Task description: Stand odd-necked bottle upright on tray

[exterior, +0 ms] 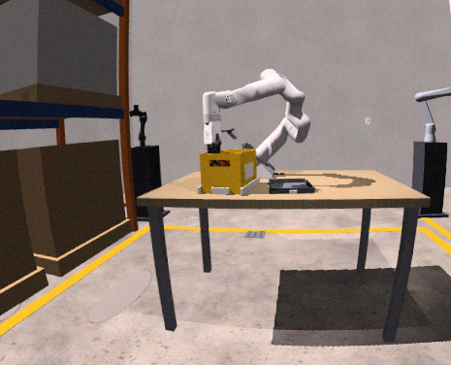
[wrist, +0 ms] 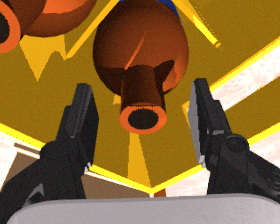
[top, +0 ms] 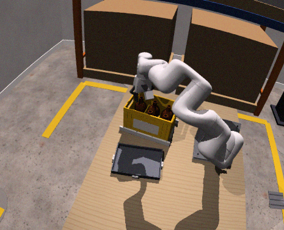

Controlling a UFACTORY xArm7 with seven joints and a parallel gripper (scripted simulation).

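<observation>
The yellow crate lies 80 mm behind my hand, 60 mm to the left of it and 80 mm below it. From my hand the other things lie so: dark grey tray: 60 mm behind, 340 mm to the left, 150 mm below.
</observation>
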